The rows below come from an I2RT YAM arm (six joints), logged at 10 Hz.
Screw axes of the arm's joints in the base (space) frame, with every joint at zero. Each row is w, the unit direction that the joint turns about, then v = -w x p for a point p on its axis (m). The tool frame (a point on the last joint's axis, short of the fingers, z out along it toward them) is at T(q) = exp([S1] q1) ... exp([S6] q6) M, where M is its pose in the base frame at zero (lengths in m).
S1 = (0, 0, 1, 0.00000, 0.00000, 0.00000)
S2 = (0, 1, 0, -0.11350, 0.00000, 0.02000)
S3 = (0, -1, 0, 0.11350, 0.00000, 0.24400)
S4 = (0, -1, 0, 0.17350, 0.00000, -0.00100)
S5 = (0, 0, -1, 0.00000, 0.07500, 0.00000)
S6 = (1, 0, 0, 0.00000, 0.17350, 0.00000)
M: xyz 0.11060 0.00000 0.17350 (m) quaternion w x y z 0.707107 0 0.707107 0
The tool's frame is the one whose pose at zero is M.
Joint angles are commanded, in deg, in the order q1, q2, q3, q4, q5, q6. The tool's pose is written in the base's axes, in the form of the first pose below.
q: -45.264 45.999 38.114 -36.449 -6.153 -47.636
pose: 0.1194 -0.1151 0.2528 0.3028 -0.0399 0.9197 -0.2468
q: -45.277 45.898 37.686 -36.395 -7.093 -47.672
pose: 0.1193 -0.1143 0.2507 0.3066 -0.0431 0.9201 -0.2399
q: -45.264 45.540 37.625 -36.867 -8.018 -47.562
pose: 0.1187 -0.1127 0.2507 0.3112 -0.0453 0.9202 -0.2333
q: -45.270 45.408 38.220 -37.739 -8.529 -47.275
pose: 0.1182 -0.1118 0.2533 0.3138 -0.0446 0.9204 -0.2287
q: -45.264 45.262 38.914 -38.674 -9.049 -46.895
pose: 0.1176 -0.1108 0.2564 0.3170 -0.0433 0.9206 -0.2241
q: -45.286 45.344 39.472 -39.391 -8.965 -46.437
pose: 0.1173 -0.1106 0.2584 0.3161 -0.0390 0.9216 -0.2219
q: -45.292 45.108 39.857 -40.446 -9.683 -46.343
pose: 0.1163 -0.1090 0.2598 0.3179 -0.0403 0.9226 -0.2150
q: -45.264 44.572 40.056 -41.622 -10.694 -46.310
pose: 0.1148 -0.1065 0.2607 0.3213 -0.0432 0.9232 -0.2063
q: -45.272 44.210 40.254 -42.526 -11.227 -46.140
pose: 0.1135 -0.1048 0.2616 0.3227 -0.0433 0.9240 -0.2006
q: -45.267 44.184 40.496 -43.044 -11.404 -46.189
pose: 0.1132 -0.1042 0.2623 0.3222 -0.0441 0.9246 -0.1982
